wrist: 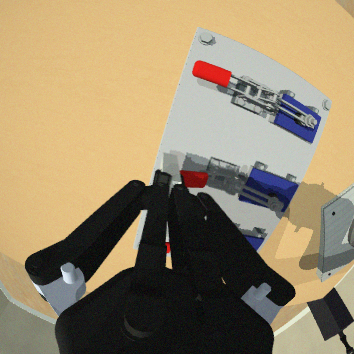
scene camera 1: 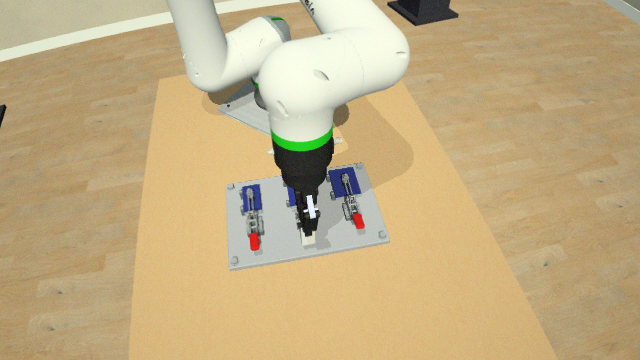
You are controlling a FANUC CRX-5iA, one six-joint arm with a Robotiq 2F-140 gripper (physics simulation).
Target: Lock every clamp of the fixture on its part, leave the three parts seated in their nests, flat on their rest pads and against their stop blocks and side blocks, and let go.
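Places are measured from the arm's base along level axes (x ahead, y left, z up), in millimetres.
Pixels of known places: gripper, fingertip midpoint: [wrist: 167, 164] [scene camera 1: 308, 241].
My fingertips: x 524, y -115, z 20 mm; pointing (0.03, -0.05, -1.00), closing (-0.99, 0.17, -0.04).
For each thing: its top centre in the pictures, then the offset to it from my fingertips. "spot": a spot on its surface instead. Level surfaces: height alone.
- fixture plate, surface spot: [wrist: 182, 115] [scene camera 1: 282, 252] spot: dx -15, dy -54, dz -31 mm
- middle clamp's red handle, top centre: [wrist: 193, 183] dx -27, dy +7, dz +32 mm
- middle blue part, top centre: [wrist: 270, 192] [scene camera 1: 298, 188] dx -151, dy +36, dz -15 mm
- left clamp, top centre: [wrist: 271, 94] [scene camera 1: 250, 212] dx -96, dy -90, dz +31 mm
- left blue part, top centre: [wrist: 300, 119] [scene camera 1: 251, 197] dx -166, dy -74, dz -5 mm
- right clamp, top centre: [scene camera 1: 352, 196] dx -49, dy +125, dz +26 mm
- right blue part, top centre: [wrist: 236, 249] [scene camera 1: 344, 181] dx -122, dy +142, dz -10 mm
- wooden table, surface height: dz -46 mm
My gripper [scene camera 1: 308, 237] [wrist: 167, 164] is shut and empty, over the front middle of the fixture plate [scene camera 1: 280, 250] [wrist: 182, 115]. In the wrist view its tips are beside the middle clamp's red handle [wrist: 194, 179]; contact cannot be told. The middle clamp's arm reaches over the middle blue part [scene camera 1: 291, 196] [wrist: 277, 184]. The left clamp [scene camera 1: 253, 220] [wrist: 255, 95] has its handle laid toward the front and its arm over the left blue part [scene camera 1: 257, 197] [wrist: 295, 127]. The right clamp [scene camera 1: 351, 204] looks alike over the right blue part [scene camera 1: 354, 185] [wrist: 255, 243]. The gripper hides much of the middle clamp in the scene view.
The plate lies on the wooden table [scene camera 1: 320, 305] [wrist: 75, 100], with bolts at its corners. The robot's base plate [scene camera 1: 245, 115] [wrist: 336, 240] is behind it. Small stop and side blocks stand beside the parts. The arm hangs above the middle and casts a shadow toward the right clamp.
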